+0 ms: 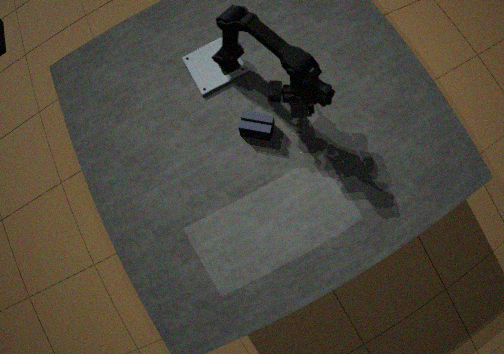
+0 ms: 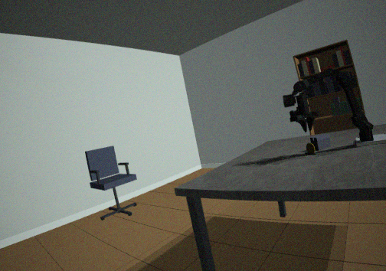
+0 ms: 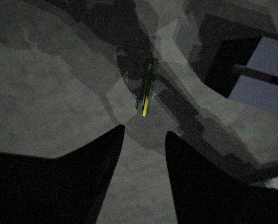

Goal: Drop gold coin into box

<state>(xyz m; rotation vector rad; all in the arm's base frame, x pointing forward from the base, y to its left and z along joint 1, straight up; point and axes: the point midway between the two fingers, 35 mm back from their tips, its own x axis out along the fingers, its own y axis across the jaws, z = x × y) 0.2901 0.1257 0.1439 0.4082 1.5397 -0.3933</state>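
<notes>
The gold coin is 10 cm below my gripper tip.
</notes>
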